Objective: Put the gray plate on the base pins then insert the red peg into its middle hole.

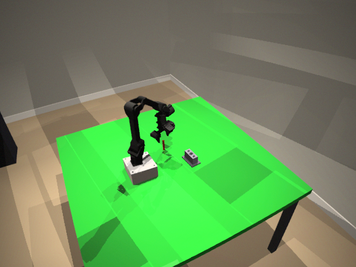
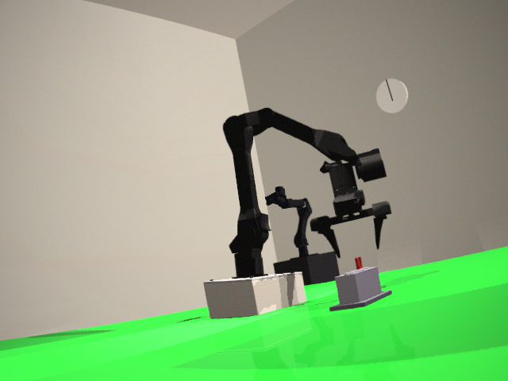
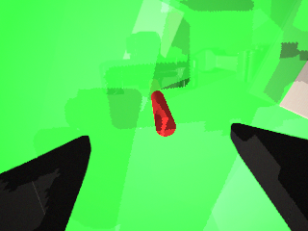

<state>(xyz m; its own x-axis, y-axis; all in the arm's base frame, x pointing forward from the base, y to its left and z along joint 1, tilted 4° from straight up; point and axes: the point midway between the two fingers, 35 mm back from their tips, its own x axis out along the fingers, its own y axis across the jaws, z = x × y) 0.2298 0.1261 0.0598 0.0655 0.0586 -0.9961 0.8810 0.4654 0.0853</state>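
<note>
My gripper tip is now 5 cm above the red peg. From my gripper tip the other things lie so: base: 18 cm to the right, 11 cm ahead, 8 cm below; gray plate: 18 cm to the right, 11 cm ahead, 4 cm below.
</note>
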